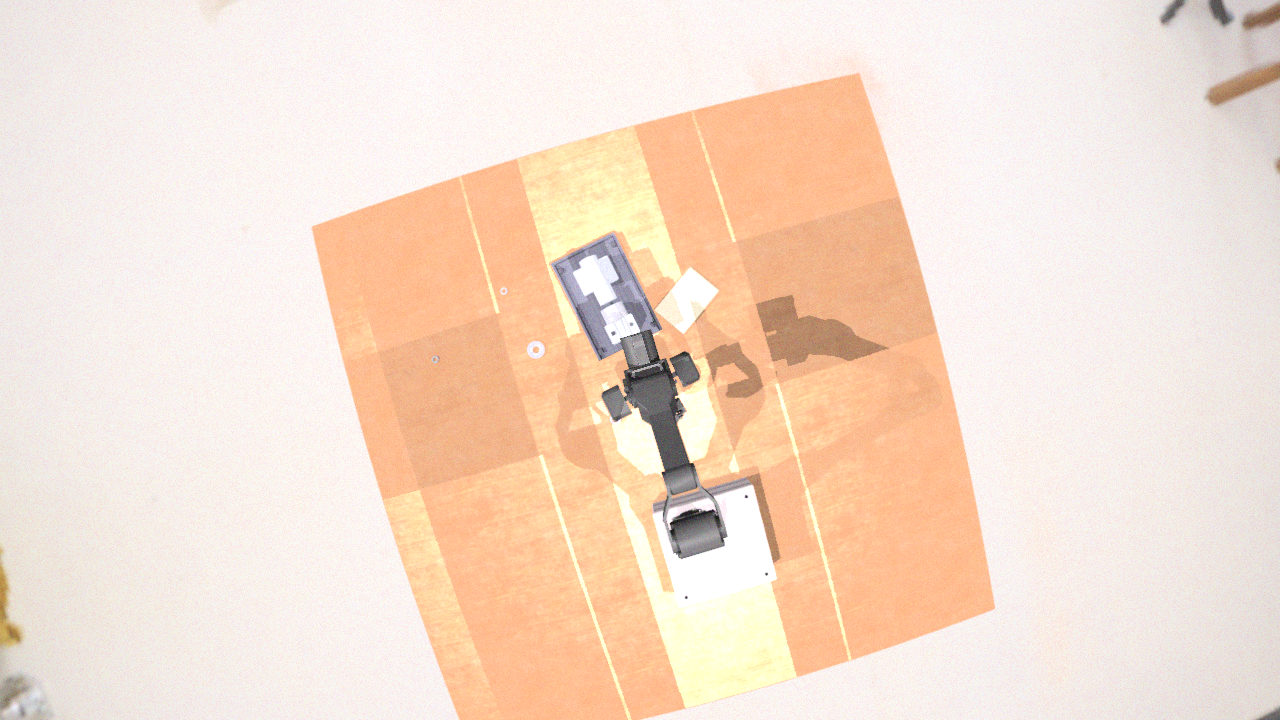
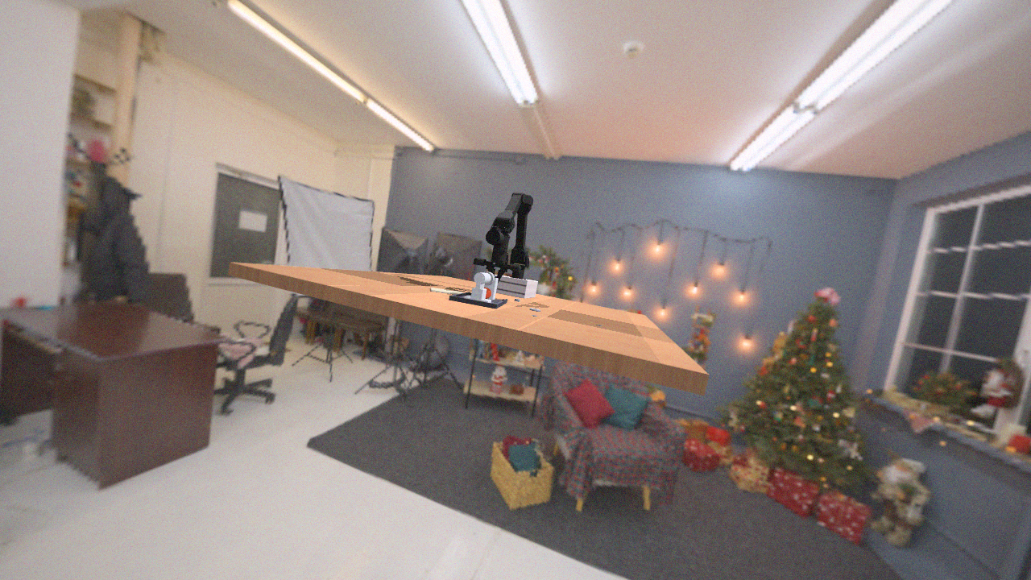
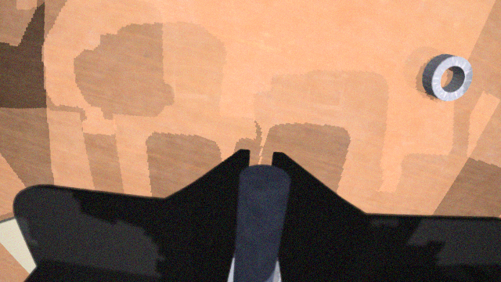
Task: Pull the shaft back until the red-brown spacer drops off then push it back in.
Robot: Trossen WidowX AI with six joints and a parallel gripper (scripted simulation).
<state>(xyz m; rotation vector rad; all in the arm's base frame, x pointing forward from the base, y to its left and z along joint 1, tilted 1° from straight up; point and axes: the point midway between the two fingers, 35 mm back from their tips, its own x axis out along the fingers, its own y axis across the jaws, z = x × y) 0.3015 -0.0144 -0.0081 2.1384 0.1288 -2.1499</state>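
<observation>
The dark grey shaft lies 8 cm ahead of my gripper tip, 1 cm to the left of it and 3 cm above it. From my gripper tip the other things lie so: red-brown spacer: 16 cm ahead, 2 cm to the left, 2 cm below; cream flat block: 14 cm ahead, 13 cm to the right, 4 cm below.
</observation>
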